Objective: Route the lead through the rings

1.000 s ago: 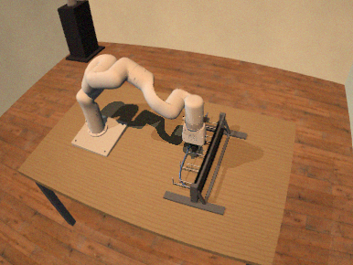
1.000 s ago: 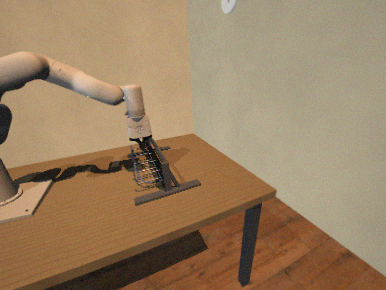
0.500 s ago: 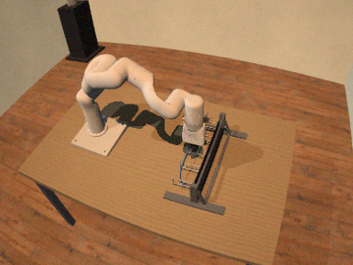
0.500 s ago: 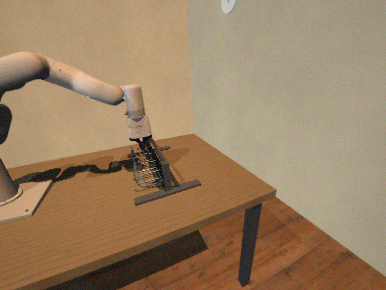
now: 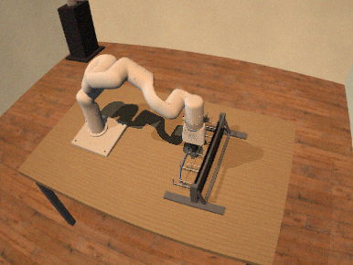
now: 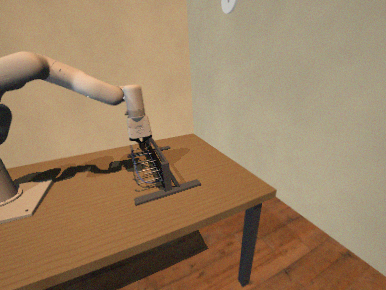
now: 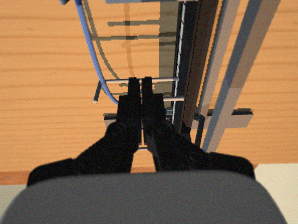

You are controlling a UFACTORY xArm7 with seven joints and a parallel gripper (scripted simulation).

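My gripper is now 100 mm above the dark rack, 60 mm short of it and 50 mm to the right of it.
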